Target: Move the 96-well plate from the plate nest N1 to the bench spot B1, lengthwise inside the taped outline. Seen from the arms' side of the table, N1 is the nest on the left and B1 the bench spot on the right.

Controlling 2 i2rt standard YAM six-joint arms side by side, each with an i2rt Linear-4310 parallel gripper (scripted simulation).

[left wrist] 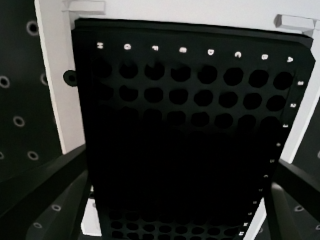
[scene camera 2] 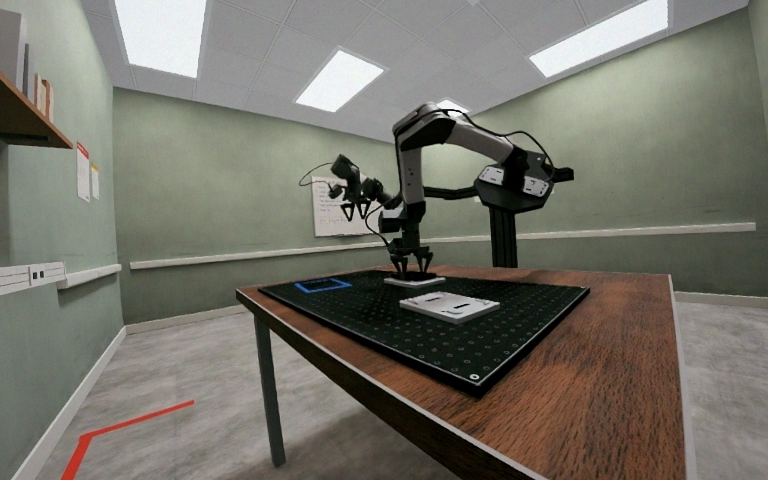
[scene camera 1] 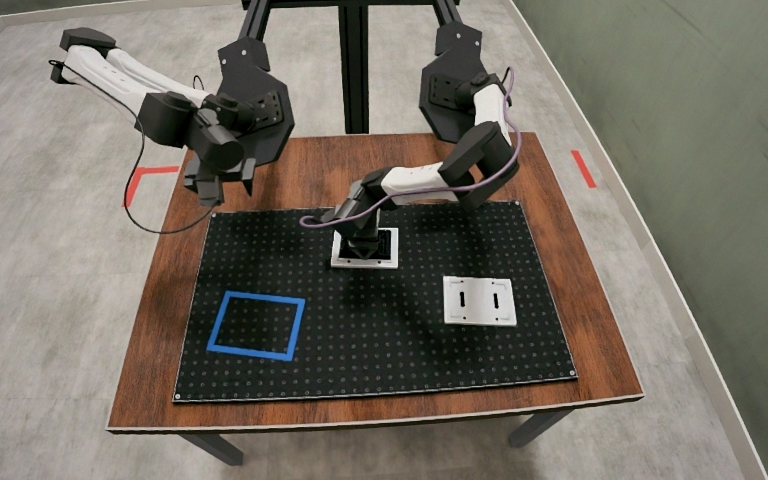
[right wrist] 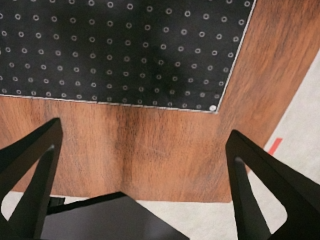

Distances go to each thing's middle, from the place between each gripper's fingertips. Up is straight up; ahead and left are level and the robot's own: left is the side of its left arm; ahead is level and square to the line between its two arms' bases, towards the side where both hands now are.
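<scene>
Black 96-well plate [scene camera 1: 384,235] seen right at my left hand. My right gripper [scene camera 1: 229,196] in sight, 20 mm short of the plate, 290 mm to the right of it, 210 mm above it.
</scene>
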